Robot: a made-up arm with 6 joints. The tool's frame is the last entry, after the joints. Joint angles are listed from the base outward. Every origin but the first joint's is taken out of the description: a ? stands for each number. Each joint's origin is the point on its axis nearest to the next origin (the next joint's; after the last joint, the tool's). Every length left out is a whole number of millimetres.
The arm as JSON. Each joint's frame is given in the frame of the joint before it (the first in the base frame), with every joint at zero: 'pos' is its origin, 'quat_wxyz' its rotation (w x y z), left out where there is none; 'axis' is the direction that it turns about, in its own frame. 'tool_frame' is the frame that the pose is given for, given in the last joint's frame.
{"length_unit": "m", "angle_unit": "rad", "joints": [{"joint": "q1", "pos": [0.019, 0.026, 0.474], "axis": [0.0, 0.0, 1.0]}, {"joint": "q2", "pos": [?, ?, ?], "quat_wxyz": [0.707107, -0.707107, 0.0, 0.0], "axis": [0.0, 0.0, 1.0]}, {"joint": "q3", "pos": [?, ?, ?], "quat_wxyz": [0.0, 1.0, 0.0, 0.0], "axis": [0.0, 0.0, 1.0]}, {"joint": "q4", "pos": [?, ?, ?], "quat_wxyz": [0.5, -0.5, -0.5, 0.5], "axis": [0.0, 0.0, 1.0]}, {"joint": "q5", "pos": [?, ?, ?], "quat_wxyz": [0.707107, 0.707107, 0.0, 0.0], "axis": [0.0, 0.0, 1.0]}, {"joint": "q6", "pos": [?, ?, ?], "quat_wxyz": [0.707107, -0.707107, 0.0, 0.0], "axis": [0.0, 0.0, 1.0]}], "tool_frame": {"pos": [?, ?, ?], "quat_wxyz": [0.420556, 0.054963, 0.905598, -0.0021]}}
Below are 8 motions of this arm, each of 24 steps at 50 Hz.
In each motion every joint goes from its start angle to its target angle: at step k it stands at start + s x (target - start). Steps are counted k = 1, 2, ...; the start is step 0. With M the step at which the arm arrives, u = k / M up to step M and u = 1 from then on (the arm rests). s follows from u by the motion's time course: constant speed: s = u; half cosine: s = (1 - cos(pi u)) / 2; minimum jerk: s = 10 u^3 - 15 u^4 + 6 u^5.
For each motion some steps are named. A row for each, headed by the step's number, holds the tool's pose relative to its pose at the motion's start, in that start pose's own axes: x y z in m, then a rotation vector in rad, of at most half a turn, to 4 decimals.
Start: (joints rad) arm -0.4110 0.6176 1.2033 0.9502 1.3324 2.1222
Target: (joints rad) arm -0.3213 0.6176 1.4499 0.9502 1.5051 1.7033
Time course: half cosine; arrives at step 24
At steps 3, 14, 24:
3: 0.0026 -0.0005 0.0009 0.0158 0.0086 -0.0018
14: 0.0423 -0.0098 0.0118 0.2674 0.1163 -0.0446
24: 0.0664 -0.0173 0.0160 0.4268 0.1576 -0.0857

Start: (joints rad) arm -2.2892 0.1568 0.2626 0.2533 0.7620 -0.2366
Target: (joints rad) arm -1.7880 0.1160 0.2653 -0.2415 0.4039 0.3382
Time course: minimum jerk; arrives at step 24
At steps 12, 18, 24:
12: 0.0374 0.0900 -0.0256 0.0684 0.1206 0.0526
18: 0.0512 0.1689 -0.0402 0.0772 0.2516 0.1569
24: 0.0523 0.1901 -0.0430 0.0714 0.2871 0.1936

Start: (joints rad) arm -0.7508 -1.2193 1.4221 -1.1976 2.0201 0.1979
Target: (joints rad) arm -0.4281 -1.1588 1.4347 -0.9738 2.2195 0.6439
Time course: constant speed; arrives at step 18
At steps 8, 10, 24:
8: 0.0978 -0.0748 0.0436 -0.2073 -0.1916 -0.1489
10: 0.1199 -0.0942 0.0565 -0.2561 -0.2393 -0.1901
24: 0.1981 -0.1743 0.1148 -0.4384 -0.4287 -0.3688

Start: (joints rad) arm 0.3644 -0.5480 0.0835 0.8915 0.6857 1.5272
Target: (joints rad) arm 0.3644 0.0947 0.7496 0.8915 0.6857 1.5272
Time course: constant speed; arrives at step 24
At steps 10, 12, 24:
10: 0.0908 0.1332 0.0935 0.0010 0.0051 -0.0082
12: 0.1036 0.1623 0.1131 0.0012 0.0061 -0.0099
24: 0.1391 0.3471 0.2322 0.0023 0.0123 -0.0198

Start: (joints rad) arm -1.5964 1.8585 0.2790 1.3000 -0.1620 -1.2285
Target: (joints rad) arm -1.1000 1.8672 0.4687 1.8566 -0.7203 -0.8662
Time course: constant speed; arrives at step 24
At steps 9, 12, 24:
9: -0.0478 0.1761 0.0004 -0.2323 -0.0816 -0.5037
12: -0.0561 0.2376 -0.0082 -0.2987 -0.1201 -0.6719
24: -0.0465 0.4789 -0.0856 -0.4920 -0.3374 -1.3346

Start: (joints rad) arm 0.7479 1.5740 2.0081 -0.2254 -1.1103 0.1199
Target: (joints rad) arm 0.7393 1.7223 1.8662 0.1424 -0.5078 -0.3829
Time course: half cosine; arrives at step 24
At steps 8, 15, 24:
8: 0.0323 -0.0102 -0.0125 0.1208 -0.0871 -0.0073
15: 0.0885 -0.0272 -0.0336 0.2661 -0.2543 -0.0110
24: 0.1271 -0.0387 -0.0474 0.3147 -0.3716 0.0015

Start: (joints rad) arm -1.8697 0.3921 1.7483 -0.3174 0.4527 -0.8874
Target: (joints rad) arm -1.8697 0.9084 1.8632 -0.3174 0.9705 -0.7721
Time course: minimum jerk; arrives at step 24
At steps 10, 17, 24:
10: -0.0700 -0.1126 -0.0844 -0.0610 -0.0547 -0.0282
17: -0.2040 -0.2413 -0.2141 -0.1576 -0.1279 -0.0755
24: -0.2514 -0.2713 -0.2543 -0.1888 -0.1485 -0.0910

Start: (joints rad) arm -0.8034 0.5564 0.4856 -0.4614 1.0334 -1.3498
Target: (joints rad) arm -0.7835 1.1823 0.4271 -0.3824 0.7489 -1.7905
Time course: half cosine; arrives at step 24
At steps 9, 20, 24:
9: -0.0730 -0.1282 -0.0156 0.2191 -0.0138 -0.1834
20: -0.2771 -0.3283 -0.0714 0.6444 -0.1721 -0.5553
24: -0.3024 -0.3443 -0.0789 0.6864 -0.1993 -0.5952

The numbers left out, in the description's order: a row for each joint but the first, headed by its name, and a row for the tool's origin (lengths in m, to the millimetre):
q2: 0.002 -0.048 0.0
q3: 0.013 -0.702 0.0
q4: 0.224 -0.023 0.0
q5: -0.008 -0.12 0.0
q6: -0.027 0.019 0.0
tool: -0.004 -0.026 0.0

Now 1 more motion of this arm.
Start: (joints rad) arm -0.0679 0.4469 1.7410 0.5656 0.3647 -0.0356
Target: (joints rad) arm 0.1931 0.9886 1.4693 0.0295 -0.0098 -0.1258
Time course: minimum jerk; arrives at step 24
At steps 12, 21, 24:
12: 0.0208 0.2173 -0.2630 0.3589 0.5217 0.3452
21: -0.0832 0.4564 -0.4670 0.6436 1.0743 0.6505
24: -0.0886 0.4642 -0.4726 0.6518 1.0935 0.6598

